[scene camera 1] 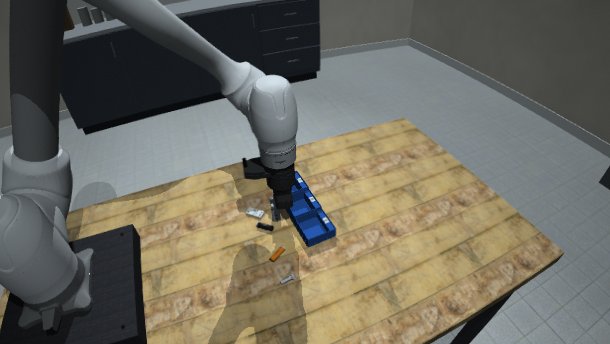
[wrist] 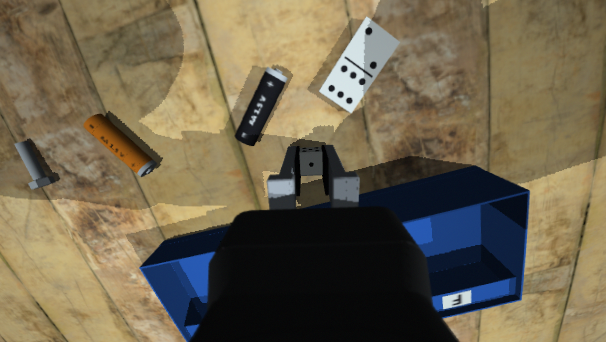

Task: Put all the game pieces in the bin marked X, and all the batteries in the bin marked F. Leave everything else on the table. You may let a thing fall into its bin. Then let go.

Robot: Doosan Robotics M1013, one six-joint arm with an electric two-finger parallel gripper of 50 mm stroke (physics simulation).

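Pixels of known places: gripper, fingertip midpoint: (scene camera 1: 276, 216) (wrist: 310, 160); arm's base, origin of the base link: (scene camera 1: 60, 287).
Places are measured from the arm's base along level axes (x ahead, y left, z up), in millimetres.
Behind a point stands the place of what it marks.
Note:
My gripper (wrist: 310, 160) @(x 594, y 49, z -54 mm) (scene camera 1: 276, 218) @(x 594, y 49, z -54 mm) is shut on a small die (wrist: 311, 164) @(x 593, y 49, z -42 mm), close to the table beside the blue bin row. A white domino (scene camera 1: 255, 213) @(x 542, y 85, z -51 mm) (wrist: 359, 65) @(x 542, y 92, z -51 mm) lies flat on the table. A black battery (scene camera 1: 265, 226) @(x 552, y 20, z -45 mm) (wrist: 261, 107) @(x 551, y 28, z -44 mm) lies beside it. An orange battery (scene camera 1: 277, 254) @(x 549, y -83, z -45 mm) (wrist: 120, 145) @(x 550, y -73, z -45 mm) lies farther off. The blue bin row (scene camera 1: 308, 244) @(x 635, y -86, z -48 mm) (wrist: 525, 245) @(x 665, y 165, z -12 mm) has three compartments. The F label (wrist: 457, 300) @(x 703, y 125, z -16 mm) shows on the right end compartment in the wrist view. The X label cannot be read; the gripper body hides the middle of the row in the wrist view.
A grey bolt (scene camera 1: 287, 279) @(x 546, y -160, z -49 mm) (wrist: 35, 164) @(x 546, y -154, z -51 mm) lies on the wooden table (scene camera 1: 425, 225) @(x 963, y -168, z -58 mm) past the orange battery. The bin walls stand right next to the fingers. The black robot base (scene camera 1: 115, 280) @(x 146, y -31, z -2 mm) is at the left in the scene view, with dark cabinets (scene camera 1: 190, 60) behind.

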